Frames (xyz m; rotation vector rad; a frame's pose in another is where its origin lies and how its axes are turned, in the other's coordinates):
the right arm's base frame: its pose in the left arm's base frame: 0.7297 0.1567 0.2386 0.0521 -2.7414 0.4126
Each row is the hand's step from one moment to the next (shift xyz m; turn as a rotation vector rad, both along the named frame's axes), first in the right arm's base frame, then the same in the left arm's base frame.
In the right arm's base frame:
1: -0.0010 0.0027 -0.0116 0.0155 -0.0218 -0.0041
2: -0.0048 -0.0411 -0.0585 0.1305 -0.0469 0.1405
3: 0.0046 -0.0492 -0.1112 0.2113 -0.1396 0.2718
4: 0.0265 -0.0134 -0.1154 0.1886 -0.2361 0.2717
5: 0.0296 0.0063 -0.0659 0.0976 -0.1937 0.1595
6: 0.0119 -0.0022 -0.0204 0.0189 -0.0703 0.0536
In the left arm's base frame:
1: 0.0048 0.0059 0.0092 -0.0111 -0.0194 0.0153
2: 0.0287 -0.0224 0.0617 -0.1668 -0.0834 -0.0648
3: 0.0392 -0.0146 0.1143 -0.2799 -0.2089 -0.1267
4: 0.0170 0.0212 0.1160 -0.2500 -0.3016 -0.1080
5: -0.0050 0.0257 0.0676 -0.1296 -0.2300 -0.0529
6: -0.0037 0.0040 0.0231 -0.0301 -0.0825 -0.0213

